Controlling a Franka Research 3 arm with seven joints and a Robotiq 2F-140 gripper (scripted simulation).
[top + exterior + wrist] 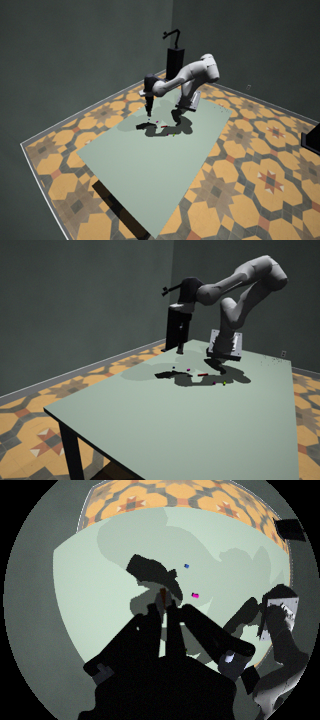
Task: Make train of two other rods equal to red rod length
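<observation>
The grey rod is 20 mm behind my hand, 70 mm to the left of it and 160 mm below it. Also, from my hand: red rod: 90 mm behind, 120 mm to the left, 160 mm below; then blue rod: 50 mm behind, 70 mm to the right, 160 mm below; then orange rod: 30 mm below.
</observation>
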